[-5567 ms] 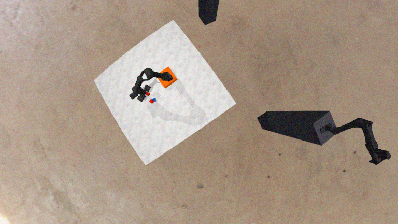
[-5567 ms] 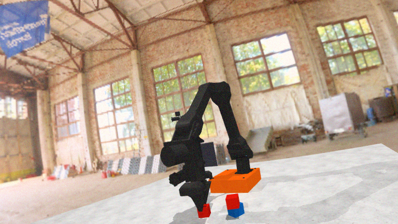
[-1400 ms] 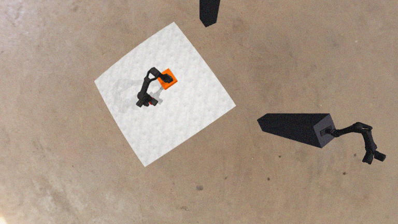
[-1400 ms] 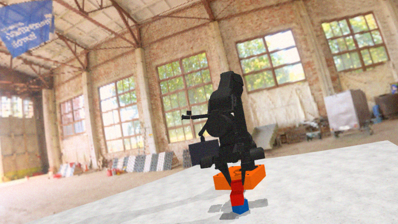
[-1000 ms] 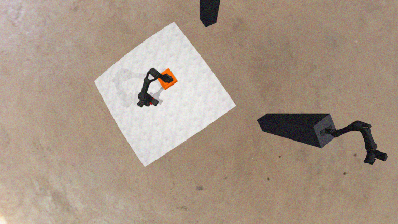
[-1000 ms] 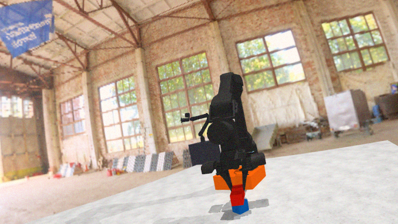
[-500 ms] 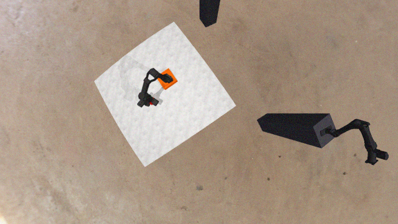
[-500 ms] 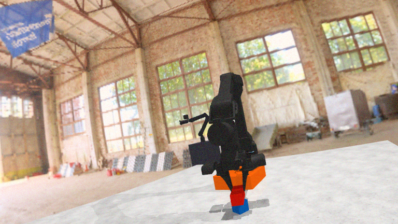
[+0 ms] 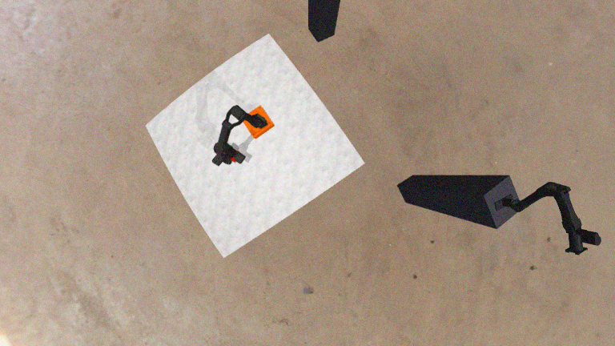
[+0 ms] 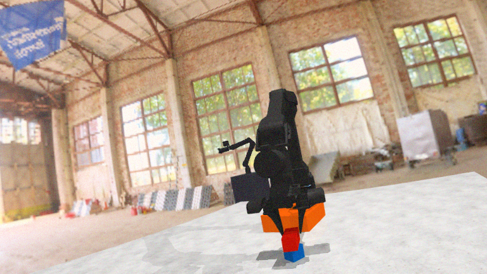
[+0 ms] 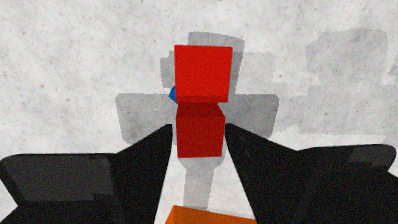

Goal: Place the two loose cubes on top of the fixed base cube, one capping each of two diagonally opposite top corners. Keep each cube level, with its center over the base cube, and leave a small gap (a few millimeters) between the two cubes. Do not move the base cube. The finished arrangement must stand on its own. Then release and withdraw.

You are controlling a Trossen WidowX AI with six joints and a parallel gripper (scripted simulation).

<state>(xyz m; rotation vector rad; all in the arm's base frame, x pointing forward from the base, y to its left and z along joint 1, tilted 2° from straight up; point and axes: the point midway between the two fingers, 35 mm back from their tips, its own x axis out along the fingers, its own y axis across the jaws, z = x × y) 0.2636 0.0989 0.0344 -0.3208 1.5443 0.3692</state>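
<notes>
The blue base cube lies 40 mm below my gripper tip, 20 mm ahead of it and 10 mm to the left of it.
</notes>
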